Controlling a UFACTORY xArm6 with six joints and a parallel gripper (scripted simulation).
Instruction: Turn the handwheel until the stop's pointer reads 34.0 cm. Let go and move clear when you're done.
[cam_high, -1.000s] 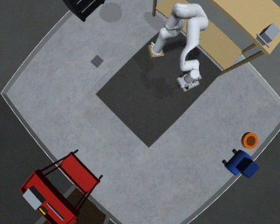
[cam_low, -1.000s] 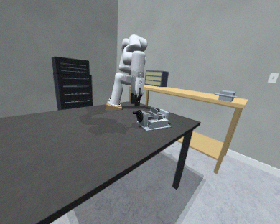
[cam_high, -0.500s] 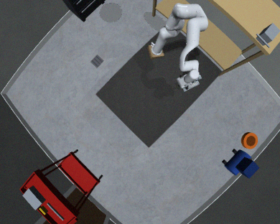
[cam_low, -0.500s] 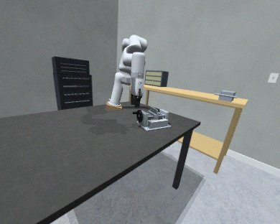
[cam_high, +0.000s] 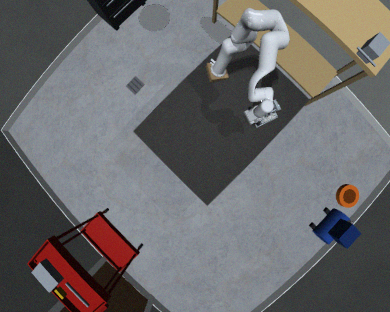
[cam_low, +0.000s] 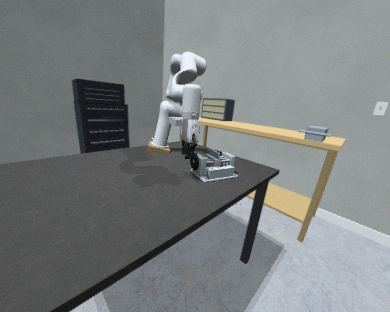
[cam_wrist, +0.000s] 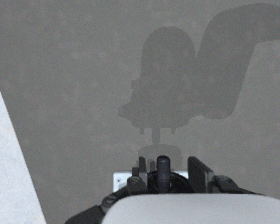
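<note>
My hand is 10 mm short of the upright knob, 10 mm to the right of it and 20 mm above it. From my hand the other things lie so: handwheel: 10 mm ahead, 20 mm to the left, 30 mm below; then sliding stop: 60 mm ahead, 140 mm to the left, 30 mm below.
</note>
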